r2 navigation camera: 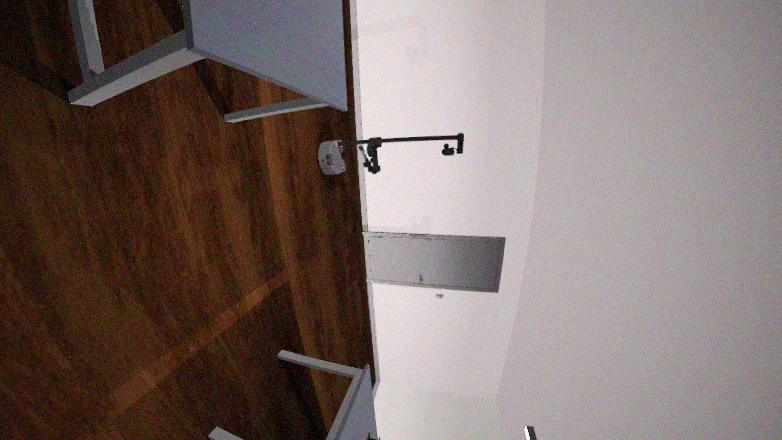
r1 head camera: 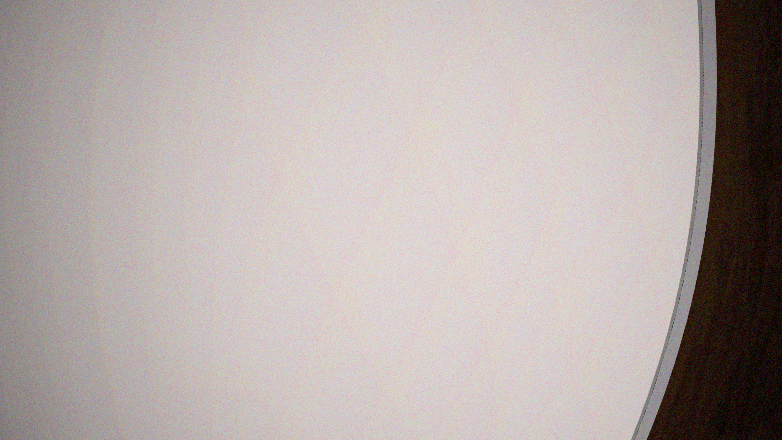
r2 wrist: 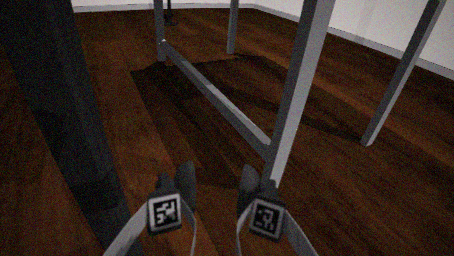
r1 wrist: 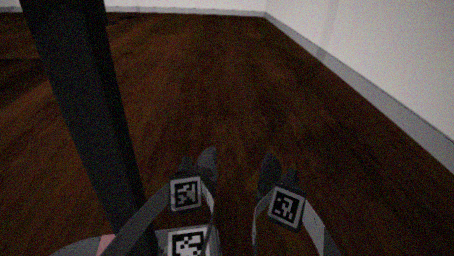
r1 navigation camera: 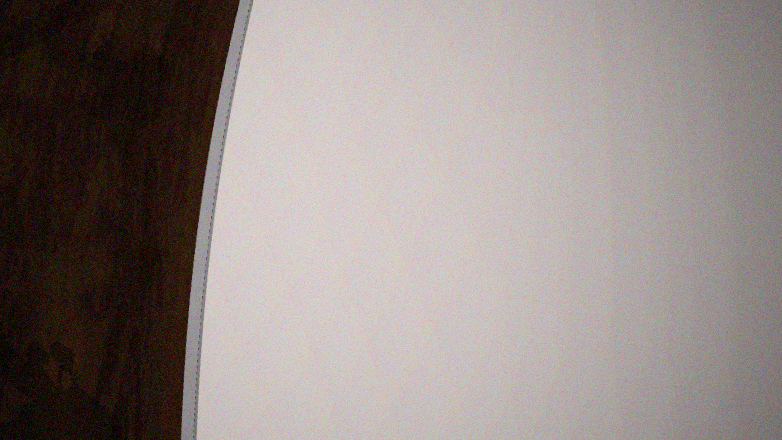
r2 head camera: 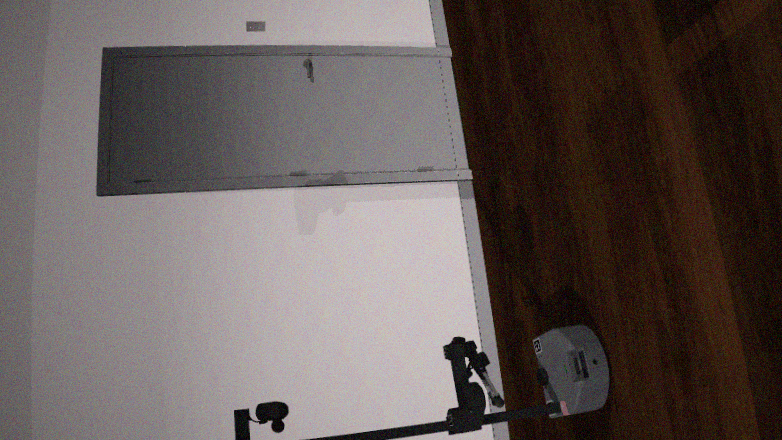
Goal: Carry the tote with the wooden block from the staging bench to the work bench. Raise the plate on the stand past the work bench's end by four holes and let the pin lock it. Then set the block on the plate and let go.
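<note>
My r1 gripper [r1 wrist: 238,169] is open with bare fingertips, above the floor near a wall in the r1 wrist view. My r2 gripper [r2 wrist: 217,181] is open with bare fingertips, in front of legs of the work bench [r2 navigation camera: 267,49] [r2 wrist: 301,85]. A dark foot and post, apparently the stand [r2 wrist: 170,21], shows beyond those legs. The plate is out of frame. In the sideways r2 navigation view, part of the staging bench [r2 navigation camera: 363,410] shows at the bottom edge, with a tiny dark piece at its cut-off edge that I cannot identify. The tote and the block cannot be made out.
Robot r1 [r2 head camera: 576,369] [r2 navigation camera: 331,157] stands by the wall, between the work bench and the grey door [r2 head camera: 273,114] [r2 navigation camera: 437,262]. A skirting board [r1 head camera: 707,136] [r1 navigation camera: 203,229] [r1 wrist: 380,100] runs along the wall close to r1. The work bench's low crossbar [r2 wrist: 215,95] joins two legs.
</note>
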